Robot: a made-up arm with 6 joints.
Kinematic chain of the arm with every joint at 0, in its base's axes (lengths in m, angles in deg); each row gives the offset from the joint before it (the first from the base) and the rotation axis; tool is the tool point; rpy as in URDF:
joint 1: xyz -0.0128 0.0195 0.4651 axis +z
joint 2: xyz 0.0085 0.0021 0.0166 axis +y
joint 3: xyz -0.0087 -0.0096 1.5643 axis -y
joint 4: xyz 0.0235 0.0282 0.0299 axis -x
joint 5: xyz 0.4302 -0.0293 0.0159 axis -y
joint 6: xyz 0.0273 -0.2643 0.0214 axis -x
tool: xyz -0.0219 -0.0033 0.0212 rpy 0 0 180
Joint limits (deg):
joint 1: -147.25..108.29
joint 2: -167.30..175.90
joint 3: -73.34..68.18
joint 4: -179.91..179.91
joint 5: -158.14..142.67
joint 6: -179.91..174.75
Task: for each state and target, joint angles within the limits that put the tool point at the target. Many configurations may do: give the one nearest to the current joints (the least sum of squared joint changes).
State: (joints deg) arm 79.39 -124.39 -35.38 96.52 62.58 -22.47
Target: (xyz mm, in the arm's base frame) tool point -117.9 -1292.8 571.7
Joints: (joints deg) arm 89.57 -104.90 -73.34 96.44 59.76 -22.39
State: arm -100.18 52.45 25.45 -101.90 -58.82 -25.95
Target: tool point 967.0 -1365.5 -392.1
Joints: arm -58.23 102.81 57.65 -111.27 -61.46 -25.06
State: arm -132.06 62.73 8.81 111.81 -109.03 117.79
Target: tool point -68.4 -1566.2 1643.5
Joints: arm -97.50 41.65 10.17 117.38 -108.92 118.22
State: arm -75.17 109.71 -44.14 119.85 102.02 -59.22
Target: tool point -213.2 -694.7 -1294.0
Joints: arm -111.86 144.40 -4.51 98.28 103.95 -60.51
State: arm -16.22 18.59 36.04 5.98 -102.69 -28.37
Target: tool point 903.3 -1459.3 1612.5
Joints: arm -49.61 51.61 51.69 22.59 -98.97 -27.80
